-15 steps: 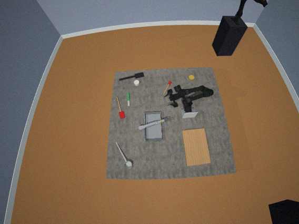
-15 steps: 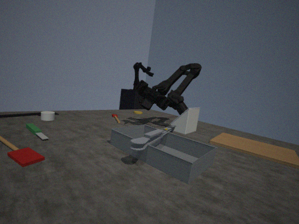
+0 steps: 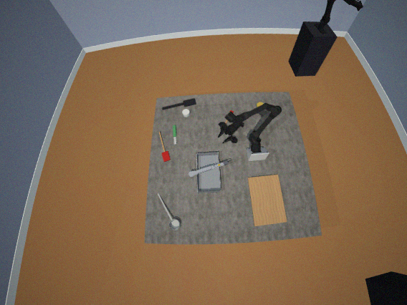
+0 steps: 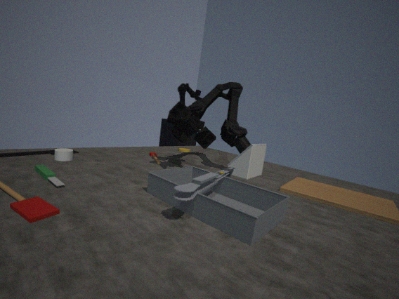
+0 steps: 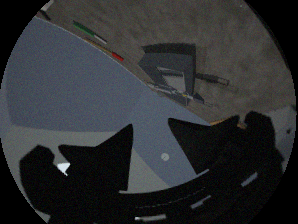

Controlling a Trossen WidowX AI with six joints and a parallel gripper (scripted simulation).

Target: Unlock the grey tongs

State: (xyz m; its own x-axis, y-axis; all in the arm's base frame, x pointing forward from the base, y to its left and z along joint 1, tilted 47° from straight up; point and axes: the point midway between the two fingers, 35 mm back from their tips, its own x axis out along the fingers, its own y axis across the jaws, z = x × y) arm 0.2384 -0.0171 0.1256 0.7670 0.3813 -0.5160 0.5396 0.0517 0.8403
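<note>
Now: gripper tip 110 mm short of the grey roasting tin, 190 mm to the right of it and 150 mm above it. From my gripper tip the other things lie so: green-handled tool 360 mm ahead, 170 mm to the right, 170 mm below; red spatula 460 mm ahead, 60 mm to the right, 170 mm below; white cup 260 mm ahead, 390 mm to the right, 160 mm below.
</note>
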